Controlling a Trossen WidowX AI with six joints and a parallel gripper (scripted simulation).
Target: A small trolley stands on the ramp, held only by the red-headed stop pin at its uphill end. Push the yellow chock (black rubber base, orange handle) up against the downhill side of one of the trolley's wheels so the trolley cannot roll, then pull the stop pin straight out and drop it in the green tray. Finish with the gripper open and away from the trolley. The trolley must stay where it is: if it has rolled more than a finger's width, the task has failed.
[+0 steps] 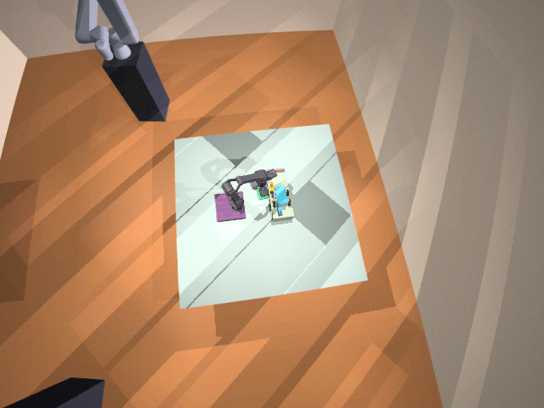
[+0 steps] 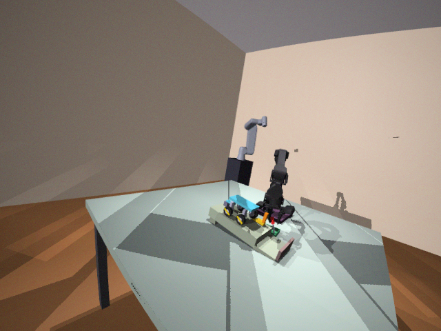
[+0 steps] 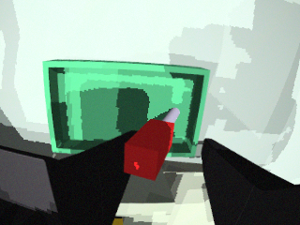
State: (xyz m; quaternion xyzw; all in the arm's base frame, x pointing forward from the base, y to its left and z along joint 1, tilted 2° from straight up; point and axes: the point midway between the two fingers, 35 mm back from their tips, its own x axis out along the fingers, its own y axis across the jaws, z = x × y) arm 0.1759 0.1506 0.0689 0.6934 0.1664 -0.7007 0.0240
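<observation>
My gripper tip is now 10 mm above the stop pin. The rest, counted from my gripper tip: green tray (30 mm to the right, 60 mm below); then brown end plate (100 mm ahead, 140 mm to the left, 20 mm below); then yellow chock (80 mm ahead, 30 mm to the right, 30 mm above).
</observation>
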